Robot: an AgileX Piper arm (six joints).
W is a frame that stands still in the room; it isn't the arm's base.
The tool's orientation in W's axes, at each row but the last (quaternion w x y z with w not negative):
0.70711 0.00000 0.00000 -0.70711
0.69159 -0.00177 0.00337 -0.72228
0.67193 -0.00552 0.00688 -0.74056
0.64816 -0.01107 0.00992 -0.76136
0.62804 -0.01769 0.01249 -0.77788
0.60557 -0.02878 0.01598 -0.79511
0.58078 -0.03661 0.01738 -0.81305
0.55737 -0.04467 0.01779 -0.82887
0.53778 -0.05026 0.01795 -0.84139
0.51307 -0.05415 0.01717 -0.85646
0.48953 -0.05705 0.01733 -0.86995
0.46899 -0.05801 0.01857 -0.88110
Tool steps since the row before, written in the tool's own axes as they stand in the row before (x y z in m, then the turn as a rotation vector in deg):
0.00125 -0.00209 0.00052 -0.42 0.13 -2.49
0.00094 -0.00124 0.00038 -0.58 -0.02 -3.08
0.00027 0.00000 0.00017 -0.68 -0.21 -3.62
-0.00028 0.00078 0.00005 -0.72 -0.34 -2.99
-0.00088 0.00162 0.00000 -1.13 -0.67 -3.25
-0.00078 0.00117 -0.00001 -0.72 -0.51 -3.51
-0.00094 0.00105 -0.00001 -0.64 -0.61 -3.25
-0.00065 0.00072 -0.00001 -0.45 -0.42 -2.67
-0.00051 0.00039 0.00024 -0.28 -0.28 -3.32
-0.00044 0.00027 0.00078 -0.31 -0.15 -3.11
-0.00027 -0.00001 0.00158 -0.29 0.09 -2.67
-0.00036 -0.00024 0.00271 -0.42 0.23 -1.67
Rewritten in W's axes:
-0.00209 -0.00125 0.00052 0.13 0.42 -2.49
-0.00128 -0.00089 0.00039 -0.02 0.59 -3.08
-0.00002 -0.00027 0.00017 -0.21 0.71 -3.62
0.00082 0.00015 0.00003 -0.31 0.77 -2.98
0.00177 0.00052 -0.00008 -0.56 1.24 -3.23
0.00133 0.00044 -0.00010 -0.53 0.80 -3.49
0.00129 0.00055 -0.00012 -0.63 0.76 -3.22
0.00091 0.00033 -0.00010 -0.47 0.52 -2.65
0.00059 0.00030 0.00017 -0.48 0.29 -3.30
0.00053 0.00028 0.00072 -0.33 0.26 -3.10
0.00031 0.00028 0.00155 -0.08 0.13 -2.68
0.00033 0.00049 0.00268 0.22 0.18 -1.71

